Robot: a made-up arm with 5 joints. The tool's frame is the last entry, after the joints.
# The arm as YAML. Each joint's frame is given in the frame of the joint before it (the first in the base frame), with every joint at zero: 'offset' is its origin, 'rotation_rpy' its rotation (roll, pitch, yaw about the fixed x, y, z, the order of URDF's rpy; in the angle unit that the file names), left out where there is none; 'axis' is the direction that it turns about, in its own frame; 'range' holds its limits. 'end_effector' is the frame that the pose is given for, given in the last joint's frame.
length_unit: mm
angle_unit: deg
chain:
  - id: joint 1
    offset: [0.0, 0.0, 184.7]
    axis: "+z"
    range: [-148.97, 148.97]
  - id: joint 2
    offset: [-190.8, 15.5, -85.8]
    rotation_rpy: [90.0, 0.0, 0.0]
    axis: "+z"
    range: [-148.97, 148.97]
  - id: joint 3
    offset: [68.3, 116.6, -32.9]
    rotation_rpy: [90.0, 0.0, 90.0]
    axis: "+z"
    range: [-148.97, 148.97]
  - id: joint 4
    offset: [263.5, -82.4, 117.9]
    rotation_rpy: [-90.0, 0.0, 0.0]
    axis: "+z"
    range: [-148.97, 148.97]
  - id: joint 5
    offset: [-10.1, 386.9, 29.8]
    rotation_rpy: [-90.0, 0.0, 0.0]
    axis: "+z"
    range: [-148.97, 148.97]
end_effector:
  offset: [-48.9, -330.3, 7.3]
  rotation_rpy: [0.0, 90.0, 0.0]
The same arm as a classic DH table. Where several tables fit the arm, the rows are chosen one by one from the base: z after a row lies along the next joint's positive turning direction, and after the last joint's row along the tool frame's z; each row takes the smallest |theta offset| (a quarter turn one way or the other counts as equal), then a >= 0, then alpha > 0; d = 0 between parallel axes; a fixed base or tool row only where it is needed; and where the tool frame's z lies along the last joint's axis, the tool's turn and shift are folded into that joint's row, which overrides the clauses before.
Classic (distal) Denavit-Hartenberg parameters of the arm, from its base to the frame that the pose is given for. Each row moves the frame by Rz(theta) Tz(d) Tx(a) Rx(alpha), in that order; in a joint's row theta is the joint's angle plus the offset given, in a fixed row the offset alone. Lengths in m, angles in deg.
joint 1: theta0 0  d 0.0989  a -0.1908  alpha 90
joint 2: theta0 90  d -0.0484  a 0.1166  alpha 90
joint 3: theta0 0  d 0.1862  a 0.2635  alpha -90
joint 4: theta0 0  d -0.0526  a -0.0101  alpha -90
joint 5: theta0 -90  d 0.3942  a 0.3303  alpha -90
tool (fixed): theta0 90  d -0.0489  a 0  alpha 0
Joint limits (deg, base to tool): -148.97..148.97 -148.97..148.97 -148.97..148.97 -148.97..148.97 -148.97..148.97

